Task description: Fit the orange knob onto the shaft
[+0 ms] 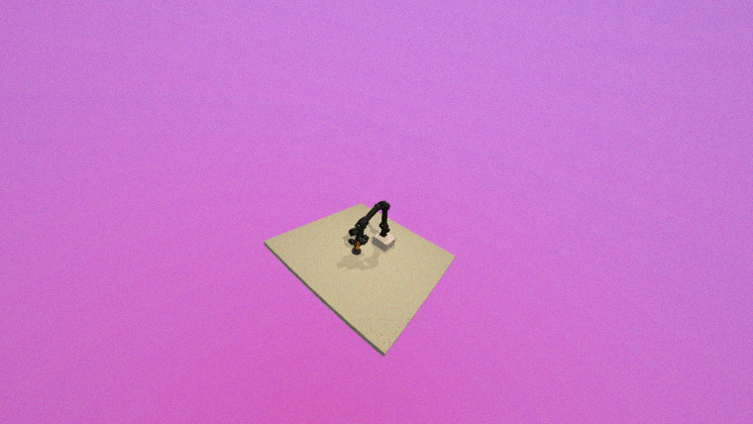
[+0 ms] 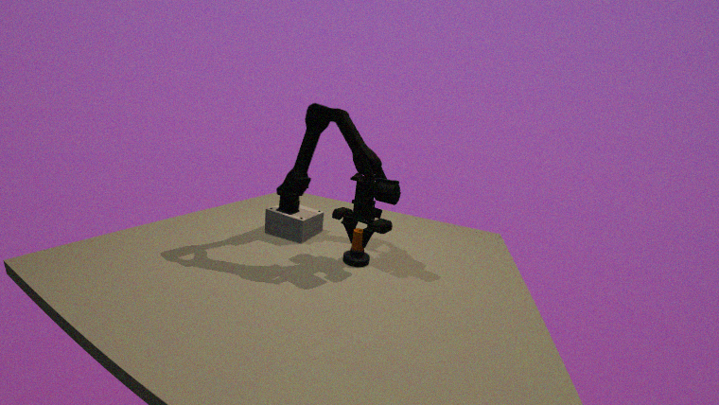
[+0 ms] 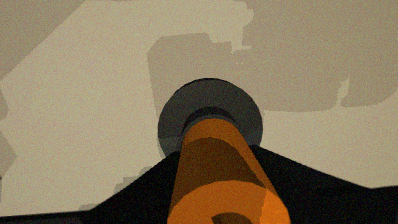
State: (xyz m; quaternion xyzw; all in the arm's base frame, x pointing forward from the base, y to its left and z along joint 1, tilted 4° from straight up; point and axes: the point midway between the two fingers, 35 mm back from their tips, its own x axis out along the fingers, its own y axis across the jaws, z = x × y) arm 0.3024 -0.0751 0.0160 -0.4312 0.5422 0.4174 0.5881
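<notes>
The orange knob lies 20 mm above my gripper tip. The rest, counted from my gripper tip: round dark pedestal (20 mm below).
</notes>
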